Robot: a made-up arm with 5 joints.
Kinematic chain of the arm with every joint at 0, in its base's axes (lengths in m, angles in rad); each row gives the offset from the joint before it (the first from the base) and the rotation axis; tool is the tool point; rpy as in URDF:
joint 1: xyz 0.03 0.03 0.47 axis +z
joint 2: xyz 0 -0.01 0 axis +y
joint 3: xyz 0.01 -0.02 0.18 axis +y
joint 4: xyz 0.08 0 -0.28 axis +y
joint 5: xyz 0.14 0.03 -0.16 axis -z
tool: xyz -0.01 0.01 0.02 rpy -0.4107 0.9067 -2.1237
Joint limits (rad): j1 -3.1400..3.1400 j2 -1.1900..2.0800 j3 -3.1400..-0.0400 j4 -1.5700..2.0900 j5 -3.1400..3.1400
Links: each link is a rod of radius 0.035 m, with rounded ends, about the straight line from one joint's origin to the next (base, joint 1, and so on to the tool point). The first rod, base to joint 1, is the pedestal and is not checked.
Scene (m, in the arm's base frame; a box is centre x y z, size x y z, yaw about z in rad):
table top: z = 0
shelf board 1: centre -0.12 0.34 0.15 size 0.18 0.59 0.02 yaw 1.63
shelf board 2: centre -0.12 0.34 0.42 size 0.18 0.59 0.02 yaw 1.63
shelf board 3: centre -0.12 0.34 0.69 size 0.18 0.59 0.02 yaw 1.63
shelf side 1: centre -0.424 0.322 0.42 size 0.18 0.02 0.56 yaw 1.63
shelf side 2: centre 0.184 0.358 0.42 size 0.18 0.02 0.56 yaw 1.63
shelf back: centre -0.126 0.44 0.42 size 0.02 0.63 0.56 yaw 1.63
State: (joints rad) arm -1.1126 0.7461 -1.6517 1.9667 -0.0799
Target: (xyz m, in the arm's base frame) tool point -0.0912 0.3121 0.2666
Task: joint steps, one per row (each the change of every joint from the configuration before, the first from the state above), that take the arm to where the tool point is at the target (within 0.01 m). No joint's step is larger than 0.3 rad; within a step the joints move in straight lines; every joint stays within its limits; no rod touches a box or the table.
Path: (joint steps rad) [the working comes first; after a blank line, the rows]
Joints at the target: -1.1270 2.0800 -0.6423 0.9388 0.1862
Straight joint move there: touches shelf board 1.

1: 0.0007 0.2390 0.2761 -0.0378 0.0719
2: 0.0008 0.2391 0.2761 -0.0378 0.0720
3: 0.0007 0.2390 0.2761 -0.0378 0.0719
4: -0.0041 0.1542 0.0453 -0.2286 0.0126
5: -0.0042 0.1542 0.0452 -0.2287 0.0125
6: -0.0041 0.1542 0.0453 -0.2286 0.0126
7: -0.0042 0.1542 0.0453 -0.2286 0.0126

